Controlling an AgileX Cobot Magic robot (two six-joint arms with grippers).
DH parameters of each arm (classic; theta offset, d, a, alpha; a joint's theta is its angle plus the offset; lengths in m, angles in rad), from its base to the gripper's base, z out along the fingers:
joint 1: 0 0.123 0 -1.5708
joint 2: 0.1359 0 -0.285 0
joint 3: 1.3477 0 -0.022 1.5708
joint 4: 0 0.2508 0 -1.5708
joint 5: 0 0 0.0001 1.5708
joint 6: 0 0.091 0 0
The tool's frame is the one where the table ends.
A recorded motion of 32 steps. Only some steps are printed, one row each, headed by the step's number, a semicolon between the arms.
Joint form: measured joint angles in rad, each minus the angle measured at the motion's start. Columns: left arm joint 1, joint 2, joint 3, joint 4, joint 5, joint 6; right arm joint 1, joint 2, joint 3, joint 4, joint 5, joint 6.
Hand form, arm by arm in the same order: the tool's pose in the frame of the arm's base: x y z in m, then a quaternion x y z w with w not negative. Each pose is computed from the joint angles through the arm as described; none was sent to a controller.
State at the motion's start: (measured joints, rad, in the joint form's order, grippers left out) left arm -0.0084 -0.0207 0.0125 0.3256 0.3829 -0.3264; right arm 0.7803 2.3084 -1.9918 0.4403 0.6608 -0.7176
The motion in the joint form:
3: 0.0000 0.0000 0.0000 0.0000 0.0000 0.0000; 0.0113 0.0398 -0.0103 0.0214 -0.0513 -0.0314
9: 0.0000 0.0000 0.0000 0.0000 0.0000 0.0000; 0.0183 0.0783 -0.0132 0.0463 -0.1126 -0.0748
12: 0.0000 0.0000 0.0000 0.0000 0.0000 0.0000; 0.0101 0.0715 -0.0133 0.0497 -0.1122 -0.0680
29: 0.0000 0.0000 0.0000 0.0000 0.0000 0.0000; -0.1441 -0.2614 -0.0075 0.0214 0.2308 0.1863
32: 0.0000 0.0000 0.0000 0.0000 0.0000 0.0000; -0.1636 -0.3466 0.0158 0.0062 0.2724 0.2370
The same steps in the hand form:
3: 0.0516 0.0105 0.1774 -0.04203 0.79388 0.03815 0.60542; 0.3585 0.3961 0.1900 -0.54242 0.74731 0.19461 0.33083
9: 0.0516 0.0105 0.1774 -0.04203 0.79388 0.03815 0.60542; 0.3613 0.4028 0.1739 -0.54456 0.74009 0.19160 0.34498
12: 0.0516 0.0105 0.1774 -0.04203 0.79388 0.03815 0.60542; 0.3642 0.3997 0.1777 -0.53771 0.74331 0.19321 0.34791
29: 0.0516 0.0105 0.1774 -0.04203 0.79388 0.03815 0.60542; 0.3617 0.3064 0.3270 -0.44224 0.80004 0.23485 0.33048
32: 0.0516 0.0105 0.1774 -0.04203 0.79388 0.03815 0.60542; 0.3497 0.2867 0.3564 -0.42423 0.80649 0.23694 0.33685

